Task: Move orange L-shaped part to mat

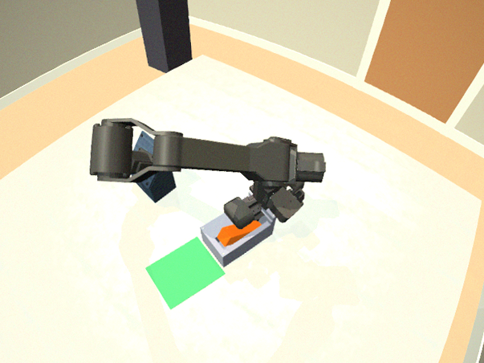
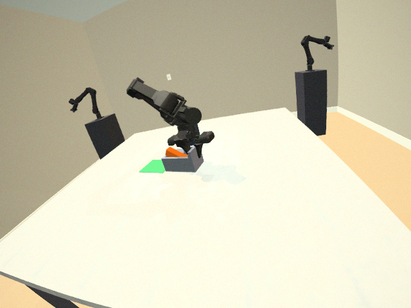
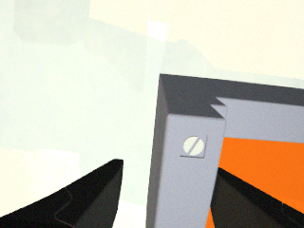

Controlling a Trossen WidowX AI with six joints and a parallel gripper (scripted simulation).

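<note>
The orange L-shaped part lies 6 cm to the right of my gripper tip and 2 cm behind it. The rest, counted from my gripper tip: green mat 21 cm to the right, 7 cm behind, 6 cm below.
</note>
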